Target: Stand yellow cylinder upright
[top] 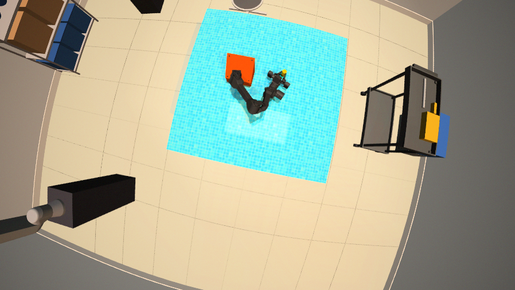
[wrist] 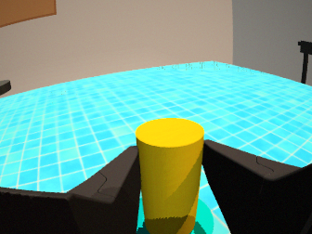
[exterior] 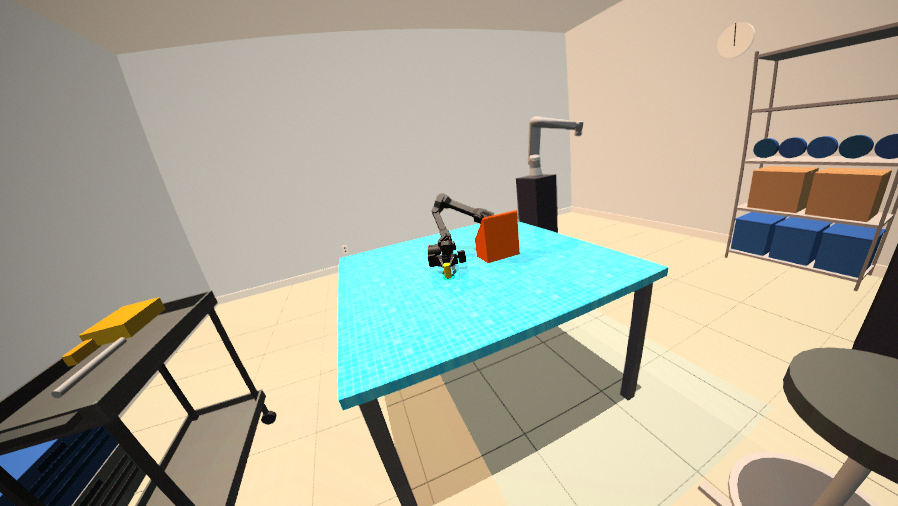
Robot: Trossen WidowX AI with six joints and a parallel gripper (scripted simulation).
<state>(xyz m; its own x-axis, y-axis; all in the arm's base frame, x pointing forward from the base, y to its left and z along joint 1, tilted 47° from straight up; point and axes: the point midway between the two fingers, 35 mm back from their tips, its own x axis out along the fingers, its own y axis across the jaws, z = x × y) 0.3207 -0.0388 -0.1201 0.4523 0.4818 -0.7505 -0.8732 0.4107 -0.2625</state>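
Right now my gripper tip is 20 mm above the yellow cylinder. Round my gripper tip: cyan circle: 60 mm below.
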